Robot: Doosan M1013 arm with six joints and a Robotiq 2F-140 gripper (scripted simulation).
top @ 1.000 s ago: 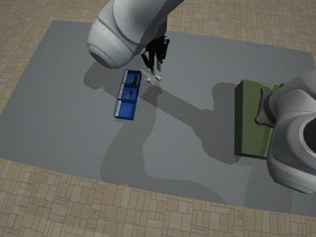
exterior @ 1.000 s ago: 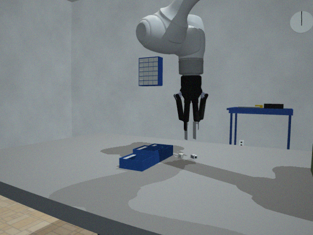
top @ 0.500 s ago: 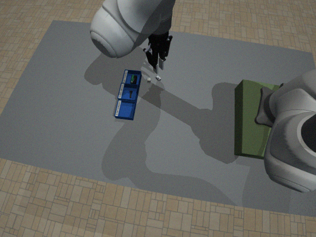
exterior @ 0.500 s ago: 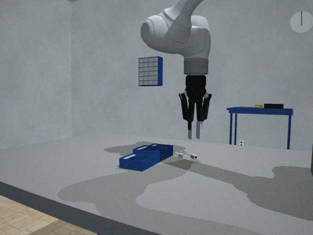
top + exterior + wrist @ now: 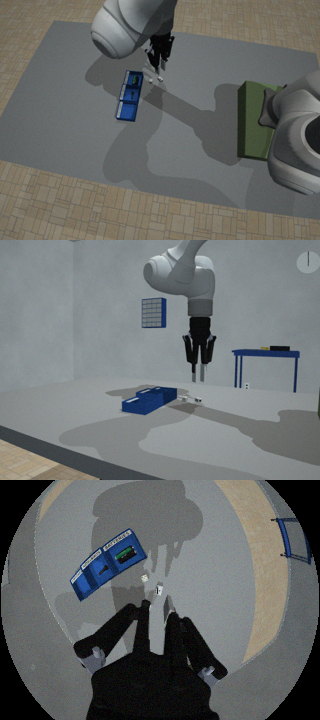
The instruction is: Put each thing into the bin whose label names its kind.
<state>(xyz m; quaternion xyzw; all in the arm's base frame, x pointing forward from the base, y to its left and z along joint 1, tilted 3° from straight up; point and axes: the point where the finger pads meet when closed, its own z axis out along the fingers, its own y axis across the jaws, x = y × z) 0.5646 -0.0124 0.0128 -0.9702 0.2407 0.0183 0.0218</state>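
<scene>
My hand is 10 cm above the white piece, 4 cm short of it and 3 cm to the right of it. From my hand the other things lie so: black thing: 13 cm to the left, 9 cm below, 9 cm ahead; green thing: 11 cm ahead, 8 cm below, 6 cm to the left.
</scene>
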